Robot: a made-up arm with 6 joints.
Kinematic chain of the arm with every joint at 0, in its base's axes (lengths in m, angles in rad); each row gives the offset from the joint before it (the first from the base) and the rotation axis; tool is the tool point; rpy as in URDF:
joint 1: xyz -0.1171 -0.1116 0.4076 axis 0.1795 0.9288 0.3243
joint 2: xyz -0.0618 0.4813 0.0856 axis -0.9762 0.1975 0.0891
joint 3: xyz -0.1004 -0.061 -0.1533 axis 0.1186 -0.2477 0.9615
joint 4: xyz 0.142 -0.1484 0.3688 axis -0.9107 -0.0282 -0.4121
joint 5: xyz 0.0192 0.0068 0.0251 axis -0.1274 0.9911 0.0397
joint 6: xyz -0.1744 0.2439 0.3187 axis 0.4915 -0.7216 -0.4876
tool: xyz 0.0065 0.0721 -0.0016 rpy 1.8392 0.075 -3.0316
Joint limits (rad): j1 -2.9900..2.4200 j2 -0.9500..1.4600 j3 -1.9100..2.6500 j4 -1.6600..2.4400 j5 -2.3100..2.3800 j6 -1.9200..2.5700
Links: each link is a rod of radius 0.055 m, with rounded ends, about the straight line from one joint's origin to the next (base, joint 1, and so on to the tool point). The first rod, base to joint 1, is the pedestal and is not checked.
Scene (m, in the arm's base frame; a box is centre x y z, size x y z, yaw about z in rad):
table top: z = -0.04
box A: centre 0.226 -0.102 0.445 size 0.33 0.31 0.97 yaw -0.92
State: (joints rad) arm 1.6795 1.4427 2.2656 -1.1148 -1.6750 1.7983
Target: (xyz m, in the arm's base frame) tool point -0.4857 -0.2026 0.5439
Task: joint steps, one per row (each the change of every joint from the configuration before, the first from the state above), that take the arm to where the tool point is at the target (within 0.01 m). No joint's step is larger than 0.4 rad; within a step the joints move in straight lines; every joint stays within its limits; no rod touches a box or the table.
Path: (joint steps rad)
1: -0.1381 -0.0249 -0.3600 -0.1090 -0.0112 -0.0786
2: -0.1380 -0.0248 -0.3600 -0.1091 -0.0112 -0.0787
3: -0.1381 -0.0249 -0.3600 -0.1090 -0.0112 -0.0786
4: -0.1381 -0.0249 -0.3600 -0.1091 -0.0111 -0.0786
5: -0.1380 -0.0249 -0.3601 -0.1090 -0.0112 -0.0786
6: 0.0147 -0.3913 0.1500 0.2106 -0.1158 0.1834
7: 0.0147 -0.3912 0.1500 0.2107 -0.1159 0.1834
8: 0.0147 -0.3913 0.1499 0.2106 -0.1158 0.1835
9: 0.0146 -0.3913 0.1500 0.2106 -0.1158 0.1834
10: 0.0147 -0.3913 0.1499 0.2107 -0.1158 0.1834
11: -0.0451 -0.1040 -0.0440 -0.0489 0.3517 -0.1910
12: -0.0452 -0.1039 -0.0439 -0.0489 0.3518 -0.1910
13: -0.0451 -0.1040 -0.0440 -0.0489 0.3517 -0.1910

